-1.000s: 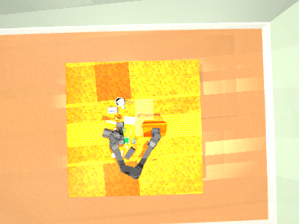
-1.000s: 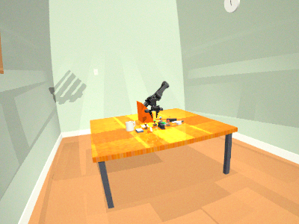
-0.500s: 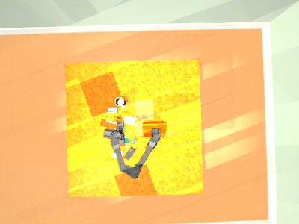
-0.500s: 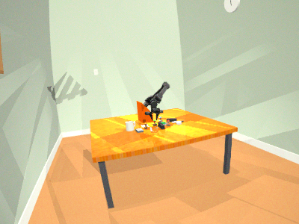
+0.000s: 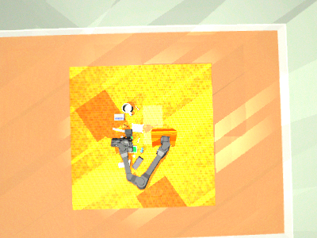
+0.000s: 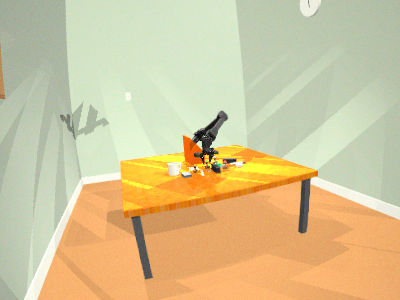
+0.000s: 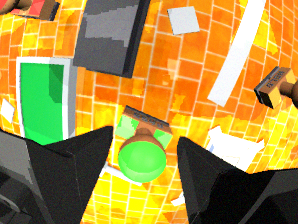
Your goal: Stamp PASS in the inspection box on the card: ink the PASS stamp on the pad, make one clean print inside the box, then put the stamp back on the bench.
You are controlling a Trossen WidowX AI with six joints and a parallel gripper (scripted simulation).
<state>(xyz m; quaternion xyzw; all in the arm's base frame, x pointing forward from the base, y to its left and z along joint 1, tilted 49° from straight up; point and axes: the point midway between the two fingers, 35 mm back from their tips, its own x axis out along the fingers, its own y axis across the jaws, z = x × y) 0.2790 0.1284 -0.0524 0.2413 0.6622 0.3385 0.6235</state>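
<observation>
Right now my gripper tip is 10 mm above the green-topped stamp. From my gripper tip the other things lie so: white card: 50 mm behind, 100 mm to the right, 30 mm below; blue-topped stamp: 100 mm behind, 90 mm to the left, 10 mm below; green flat pad: 10 mm behind, 90 mm to the left, 30 mm below.
</observation>
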